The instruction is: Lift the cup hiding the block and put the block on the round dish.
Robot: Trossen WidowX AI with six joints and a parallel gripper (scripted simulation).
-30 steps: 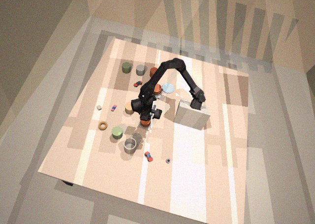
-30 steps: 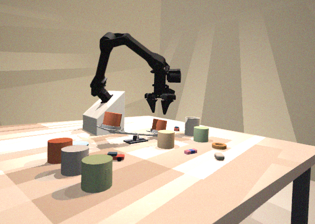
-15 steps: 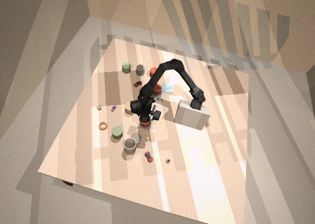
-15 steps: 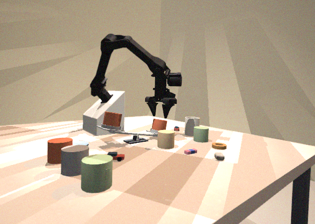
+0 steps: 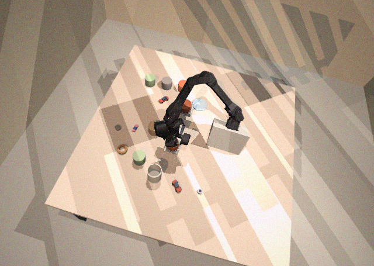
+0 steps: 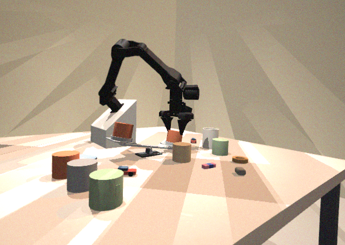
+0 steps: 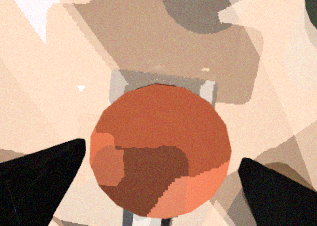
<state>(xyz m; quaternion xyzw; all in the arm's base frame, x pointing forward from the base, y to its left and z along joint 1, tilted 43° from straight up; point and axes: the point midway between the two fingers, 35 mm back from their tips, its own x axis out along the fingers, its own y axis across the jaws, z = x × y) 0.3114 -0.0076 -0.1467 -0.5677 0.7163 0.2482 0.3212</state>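
The grey block is 4 cm below my gripper tip. The rest, counted from my gripper tip: small balance 2 cm behind, 13 cm to the right, 4 cm below; tan cylinder 11 cm ahead, 10 cm to the right, 4 cm below; ring 29 cm ahead, 6 cm to the left, 7 cm below.
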